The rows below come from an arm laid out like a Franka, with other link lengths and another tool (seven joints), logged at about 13 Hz.
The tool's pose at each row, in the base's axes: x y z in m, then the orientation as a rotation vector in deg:
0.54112, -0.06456, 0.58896, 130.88, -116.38, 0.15
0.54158, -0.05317, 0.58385, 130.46, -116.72, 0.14
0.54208, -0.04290, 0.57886, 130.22, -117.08, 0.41
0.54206, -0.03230, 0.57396, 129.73, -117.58, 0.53
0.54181, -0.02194, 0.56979, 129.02, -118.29, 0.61
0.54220, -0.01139, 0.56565, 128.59, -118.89, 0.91
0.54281, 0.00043, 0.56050, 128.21, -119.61, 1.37
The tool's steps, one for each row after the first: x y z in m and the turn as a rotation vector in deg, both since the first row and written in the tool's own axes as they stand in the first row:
-0.01153, -0.00208, 0.00433, -0.08, 0.04, 0.35
-0.02194, -0.00407, 0.00861, 0.08, 0.12, 0.64
-0.03273, -0.00557, 0.01282, 0.09, 0.19, 1.10
-0.04327, -0.00677, 0.01632, 0.07, 0.24, 1.75
-0.05392, -0.00863, 0.01974, 0.26, 0.31, 2.24
-0.06586, -0.01091, 0.02408, 0.60, 0.37, 2.77

